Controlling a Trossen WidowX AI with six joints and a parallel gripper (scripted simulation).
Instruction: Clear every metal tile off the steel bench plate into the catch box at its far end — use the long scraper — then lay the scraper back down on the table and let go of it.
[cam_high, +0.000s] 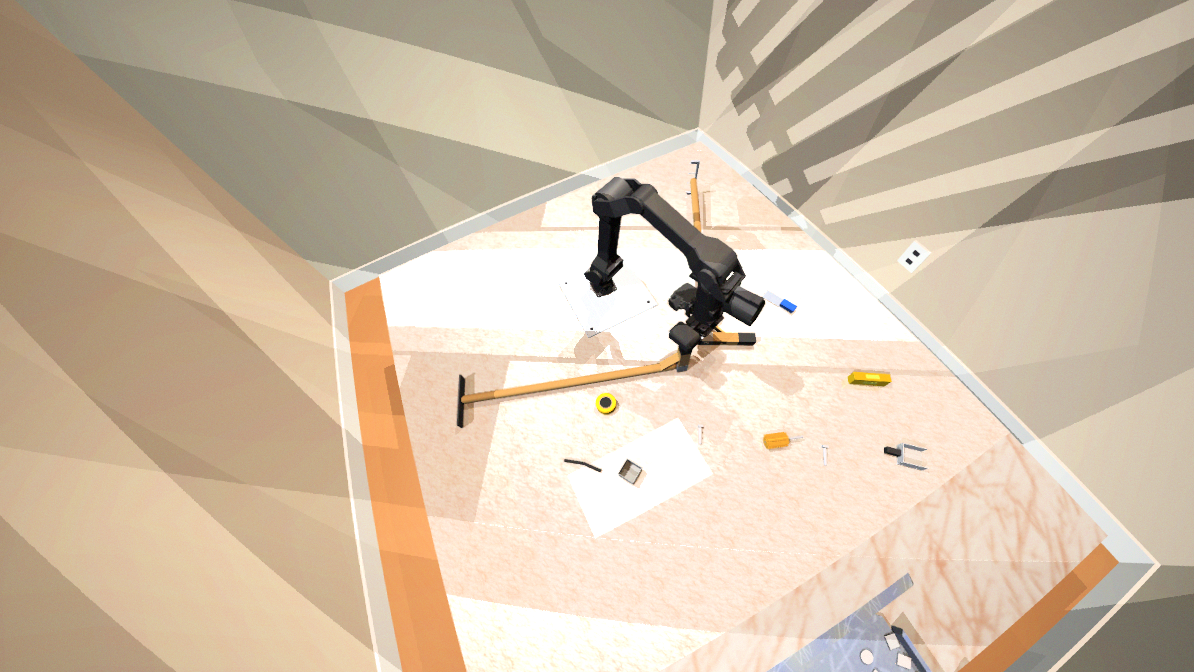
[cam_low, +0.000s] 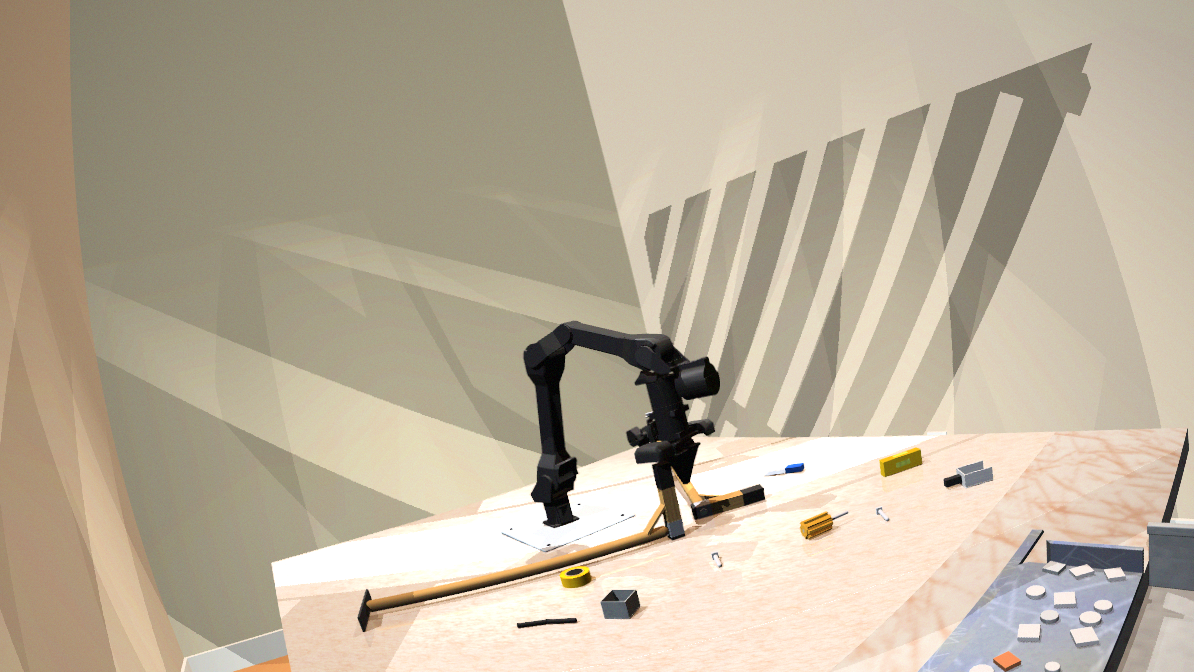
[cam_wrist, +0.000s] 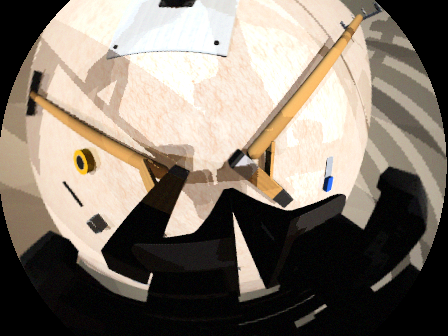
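Now: gripper tip 5 cm past the long scraper, 33 cm to the left of it and 2 cm above it. Also, from my gripper tip: orange screwdriver: 29 cm ahead, 5 cm to the left, 7 cm below; then yellow tape roll: 4 cm ahead, 28 cm to the right, 7 cm below; then blue-handled tool: 3 cm behind, 28 cm to the left, 8 cm below.
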